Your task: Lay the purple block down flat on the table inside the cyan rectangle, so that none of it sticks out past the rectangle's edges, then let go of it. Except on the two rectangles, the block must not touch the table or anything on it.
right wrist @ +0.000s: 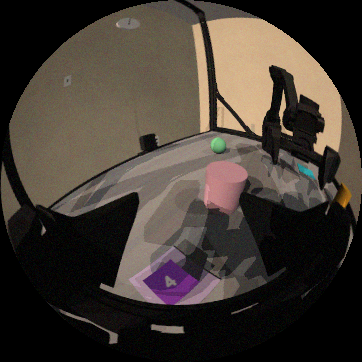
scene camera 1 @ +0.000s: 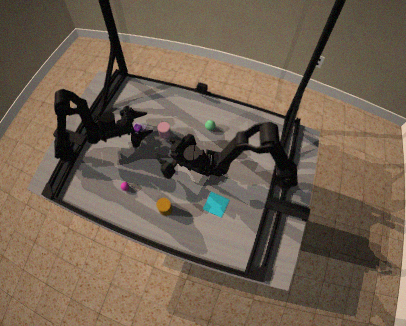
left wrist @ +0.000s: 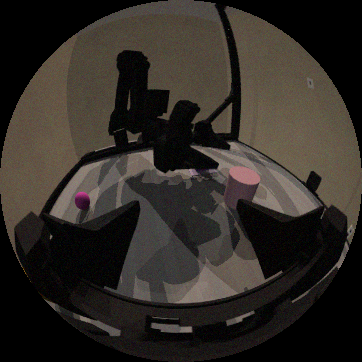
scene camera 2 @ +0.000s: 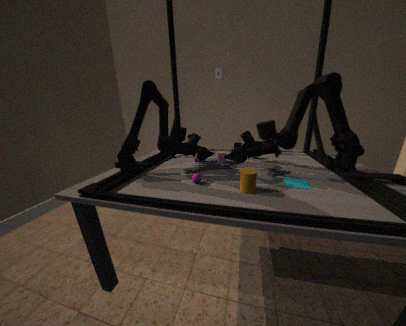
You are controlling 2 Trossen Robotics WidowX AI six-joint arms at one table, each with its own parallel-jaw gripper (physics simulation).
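Pixels of known places: left gripper, fingertip midpoint: (right wrist: pixel 299 174) (scene camera 1: pixel 162 148) (left wrist: pixel 189 205) (scene camera 2: pixel 227 155); right gripper, fingertip midpoint: (right wrist: pixel 191 197) (scene camera 1: pixel 150 121) (left wrist: pixel 224 155) (scene camera 2: pixel 209 151); left arm's base at its link origin: (scene camera 1: pixel 284 181) (scene camera 2: pixel 344 166); right arm's base at its link origin: (scene camera 1: pixel 67 155) (left wrist: pixel 121 145) (scene camera 2: pixel 128 170).
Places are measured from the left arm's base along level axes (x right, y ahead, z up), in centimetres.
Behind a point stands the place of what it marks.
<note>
The purple block (scene camera 1: pixel 138 128) @(z 0.0, x -12.6, y 65.5 cm) (scene camera 2: pixel 198 160) @(z -0.7, x -14.0, y 65.5 cm) (right wrist: pixel 167 281) @(z 0.0, x -12.3, y 66.6 cm) lies on the lilac rectangle (right wrist: pixel 136 280) @(z -1.8, x -10.6, y 69.3 cm), with its marked top face up. My right gripper (scene camera 1: pixel 148 123) @(z 3.5, x -8.6, y 61.3 cm) (right wrist: pixel 191 197) @(z 3.5, x -8.6, y 61.3 cm) is open and empty; the block shows low between its fingers in the right wrist view. The finger height above the table is hard to tell. My left gripper (scene camera 1: pixel 166 151) @(z 4.6, x -16.6, y 48.1 cm) (left wrist: pixel 189 205) @(z 4.6, x -16.6, y 48.1 cm) is open and empty over the middle of the table, apart from the block. The cyan rectangle (scene camera 1: pixel 216 204) @(z -1.8, x -22.5, y 19.1 cm) (scene camera 2: pixel 297 183) @(z -1.8, x -22.7, y 19.0 cm) (right wrist: pixel 306 171) @(z -1.8, x -22.8, y 20.0 cm) is bare. In the left wrist view, the right arm mostly hides the block.
A pink cylinder (scene camera 1: pixel 164 130) @(z 3.3, x -8.7, y 53.3 cm) (scene camera 2: pixel 221 157) @(z 1.1, x -9.9, y 53.8 cm) (left wrist: pixel 243 186) @(z 2.8, x -8.7, y 52.5 cm) (right wrist: pixel 226 185) @(z 2.8, x -9.0, y 56.9 cm) stands close to both grippers. A green ball (scene camera 1: pixel 210 125) @(z 2.2, x 4.4, y 38.9 cm) (right wrist: pixel 218 145) @(z 0.9, x 4.0, y 41.2 cm) lies near the back. A magenta ball (scene camera 1: pixel 124 186) @(z 1.5, x -37.4, y 52.7 cm) (scene camera 2: pixel 196 178) @(z 0.6, x -38.4, y 52.4 cm) (left wrist: pixel 82 200) @(z 0.6, x -35.6, y 52.4 cm) and an orange cylinder (scene camera 1: pixel 164 206) @(z 5.0, x -35.4, y 33.7 cm) (scene camera 2: pixel 248 181) @(z 2.5, x -37.5, y 33.7 cm) are nearer the front.
</note>
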